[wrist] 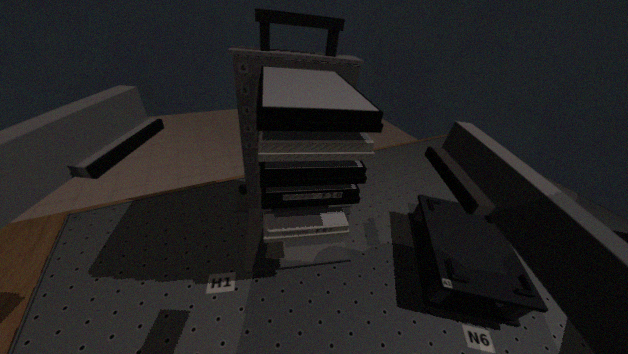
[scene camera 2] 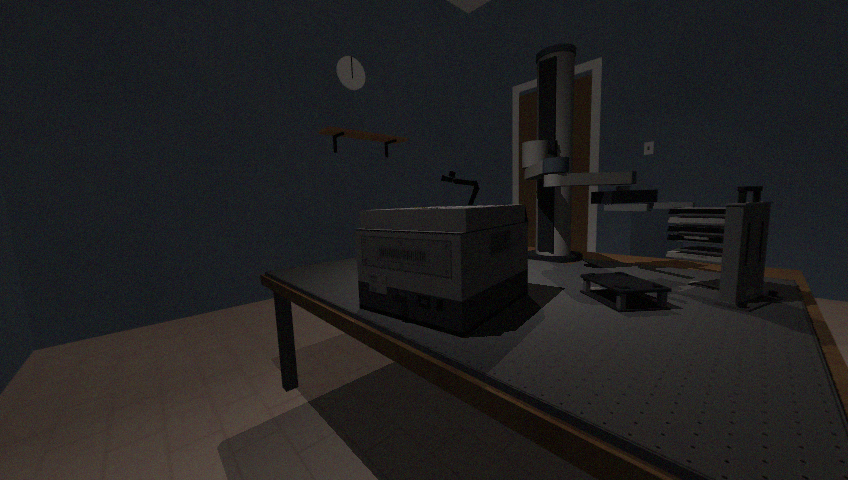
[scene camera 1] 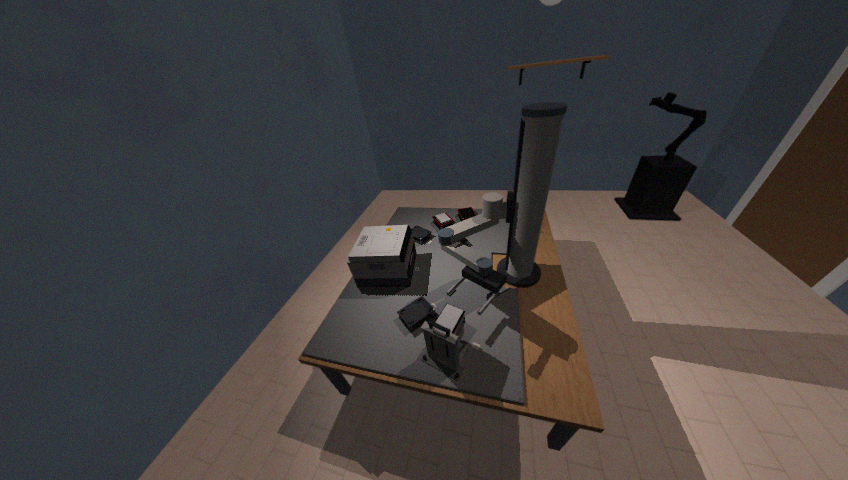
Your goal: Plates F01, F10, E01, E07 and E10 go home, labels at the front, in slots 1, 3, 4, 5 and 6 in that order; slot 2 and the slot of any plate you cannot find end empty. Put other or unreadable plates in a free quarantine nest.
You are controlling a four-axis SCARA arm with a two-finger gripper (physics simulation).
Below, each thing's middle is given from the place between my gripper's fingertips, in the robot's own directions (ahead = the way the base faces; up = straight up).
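From the rack top and handle [wrist: 334, 25], my hand is 3 cm lower than it, 7 cm short of it and 16 cm to the right of it.
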